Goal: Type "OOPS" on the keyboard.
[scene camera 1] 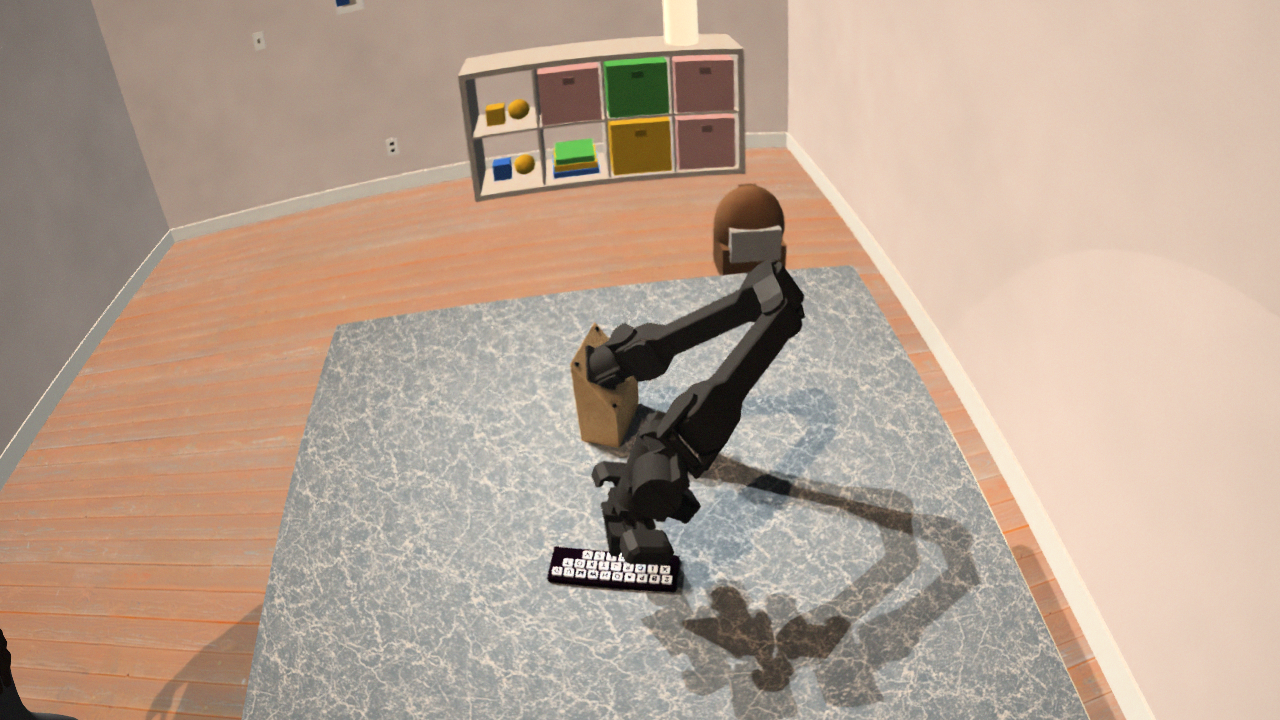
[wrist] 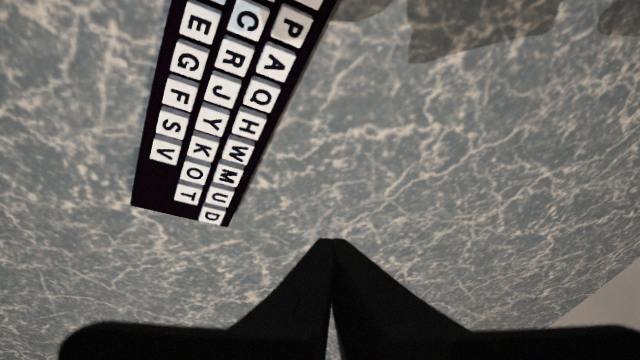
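The black keyboard with white letter keys lies flat on the marbled blue-grey table top. In the wrist view it runs obliquely at the upper left, its upper end cut off by the frame. The O key, the P key and the S key show there. My gripper is shut, its fingertips together and empty. In the wrist view the tips appear below and right of the keyboard's D-key end. In the scene view the gripper hides part of the keyboard's far row; its exact height above the keys is unclear.
A tan block stands by the arm's base. The table top carries the arm's shadows. A brown rounded object stands beyond its far edge, and a shelf unit by the back wall. A dark shape shows at the lower left.
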